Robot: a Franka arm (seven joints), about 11 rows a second.
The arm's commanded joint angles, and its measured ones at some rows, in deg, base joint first. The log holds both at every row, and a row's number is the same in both.
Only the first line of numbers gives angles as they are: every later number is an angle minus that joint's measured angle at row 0.
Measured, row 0:
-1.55, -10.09, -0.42, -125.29, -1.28, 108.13, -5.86
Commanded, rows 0 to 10:
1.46, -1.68, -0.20, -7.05, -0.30, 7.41, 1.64
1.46, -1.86, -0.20, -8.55, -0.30, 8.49, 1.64
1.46, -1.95, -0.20, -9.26, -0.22, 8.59, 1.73
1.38, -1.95, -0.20, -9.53, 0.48, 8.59, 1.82
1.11, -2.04, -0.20, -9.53, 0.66, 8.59, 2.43
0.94, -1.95, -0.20, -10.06, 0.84, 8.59, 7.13
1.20, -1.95, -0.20, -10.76, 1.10, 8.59, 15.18
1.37, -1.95, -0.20, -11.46, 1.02, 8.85, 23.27
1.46, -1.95, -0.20, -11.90, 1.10, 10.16, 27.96
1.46, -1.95, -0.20, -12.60, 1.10, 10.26, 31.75
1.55, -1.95, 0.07, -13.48, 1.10, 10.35, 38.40
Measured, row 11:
0.96, -0.09, 0.01, -10.53, 0.37, 9.04, 26.34
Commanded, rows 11 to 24:
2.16, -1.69, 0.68, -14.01, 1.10, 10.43, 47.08
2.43, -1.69, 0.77, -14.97, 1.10, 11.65, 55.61
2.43, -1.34, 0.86, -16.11, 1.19, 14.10, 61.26
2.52, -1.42, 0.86, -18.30, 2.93, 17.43, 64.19
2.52, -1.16, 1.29, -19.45, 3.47, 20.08, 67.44
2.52, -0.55, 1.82, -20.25, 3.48, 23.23, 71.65
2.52, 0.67, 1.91, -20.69, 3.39, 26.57, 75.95
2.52, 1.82, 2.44, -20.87, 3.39, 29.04, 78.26
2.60, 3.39, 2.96, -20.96, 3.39, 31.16, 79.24
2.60, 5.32, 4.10, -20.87, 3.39, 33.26, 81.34
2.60, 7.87, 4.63, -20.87, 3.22, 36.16, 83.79
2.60, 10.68, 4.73, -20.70, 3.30, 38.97, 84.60
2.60, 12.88, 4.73, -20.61, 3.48, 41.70, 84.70
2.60, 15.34, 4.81, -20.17, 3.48, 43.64, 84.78
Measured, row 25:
2.44, 9.41, 4.65, -21.41, 2.36, 38.70, 83.15
